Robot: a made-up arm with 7 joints.
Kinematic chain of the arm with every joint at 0, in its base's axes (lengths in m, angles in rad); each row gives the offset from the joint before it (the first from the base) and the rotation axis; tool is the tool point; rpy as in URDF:
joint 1: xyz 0 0 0.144 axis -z
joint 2: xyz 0 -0.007 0.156 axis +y
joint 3: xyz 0 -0.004 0.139 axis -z
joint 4: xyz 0 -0.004 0.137 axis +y
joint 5: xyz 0 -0.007 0.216 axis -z
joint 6: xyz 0 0 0.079 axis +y
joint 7: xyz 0 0 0.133 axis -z
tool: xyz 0 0 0 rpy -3.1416 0 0
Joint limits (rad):
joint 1: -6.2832..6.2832
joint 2: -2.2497..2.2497
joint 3: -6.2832..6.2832
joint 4: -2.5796..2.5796
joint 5: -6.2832..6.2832
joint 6: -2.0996..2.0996
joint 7: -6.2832..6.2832
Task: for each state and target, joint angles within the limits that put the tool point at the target. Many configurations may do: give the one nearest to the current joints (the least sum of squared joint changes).
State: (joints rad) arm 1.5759 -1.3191 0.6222 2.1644 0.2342 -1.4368 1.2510
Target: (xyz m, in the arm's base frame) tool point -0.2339 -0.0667 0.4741
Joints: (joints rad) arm 1.3631 -1.1263 0.9978 2.5796 0.1873 -1.2697 1.2510
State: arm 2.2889 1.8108 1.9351 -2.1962 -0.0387 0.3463 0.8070
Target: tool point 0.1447 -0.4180 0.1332
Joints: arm 2.3146 1.7743 1.8867 -1.7887 -0.0290 0.4209 0.8070
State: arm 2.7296 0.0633 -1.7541 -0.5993 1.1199 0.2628 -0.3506
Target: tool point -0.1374 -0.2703 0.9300
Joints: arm 2.1513 0.3960 -1.7986 0.0421 1.0835 0.2857 -0.3506
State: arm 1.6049 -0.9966 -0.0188 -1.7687 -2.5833 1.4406 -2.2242
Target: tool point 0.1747 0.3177 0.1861
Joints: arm 1.7685 -0.8665 0.1555 -1.5219 -2.4687 1.3744 -2.2242
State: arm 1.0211 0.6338 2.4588 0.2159 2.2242 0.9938 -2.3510
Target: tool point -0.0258 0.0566 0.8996
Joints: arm 1.0189 0.2027 2.4674 0.5900 2.0347 1.3770 -2.3510
